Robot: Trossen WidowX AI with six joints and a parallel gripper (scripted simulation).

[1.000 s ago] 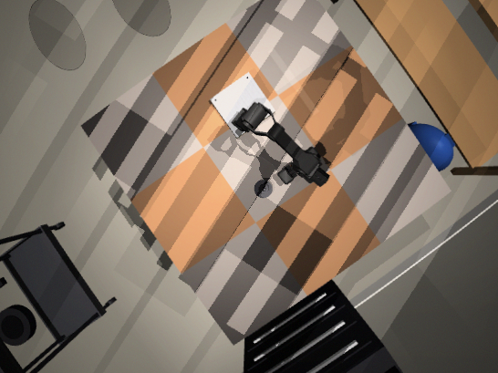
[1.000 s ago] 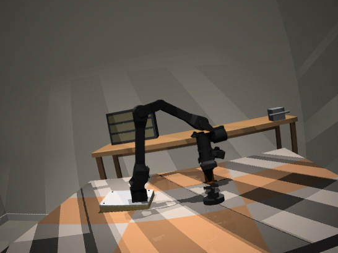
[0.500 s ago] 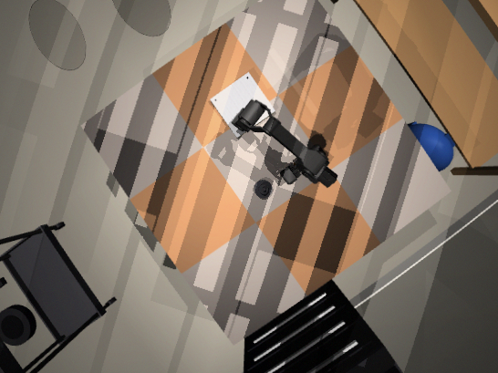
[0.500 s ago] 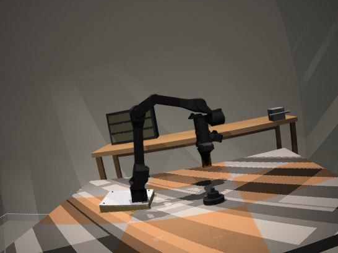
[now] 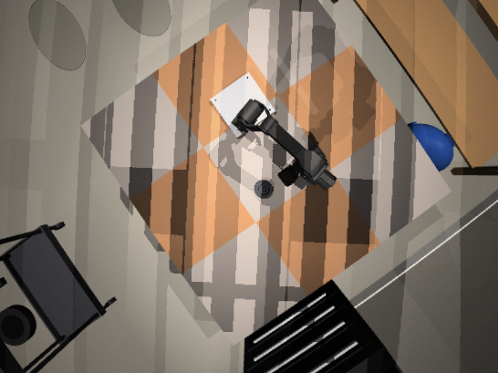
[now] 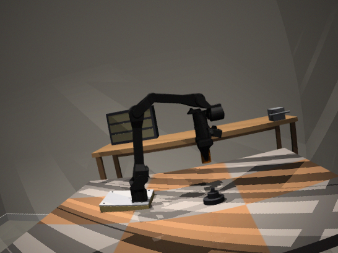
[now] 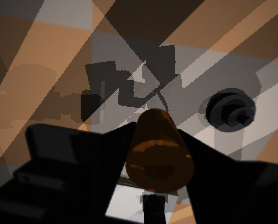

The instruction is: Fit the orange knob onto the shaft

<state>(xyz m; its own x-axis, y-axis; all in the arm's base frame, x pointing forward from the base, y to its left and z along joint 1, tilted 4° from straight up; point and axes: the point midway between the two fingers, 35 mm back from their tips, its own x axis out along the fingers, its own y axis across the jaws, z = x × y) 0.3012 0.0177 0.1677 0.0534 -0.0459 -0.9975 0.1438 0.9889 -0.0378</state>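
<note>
My gripper tip is now 20 mm past the round dark pedestal, 160 mm to the left of it and 110 mm above it. The rest, counted from my gripper tip: orange knob: 20 mm above.
</note>
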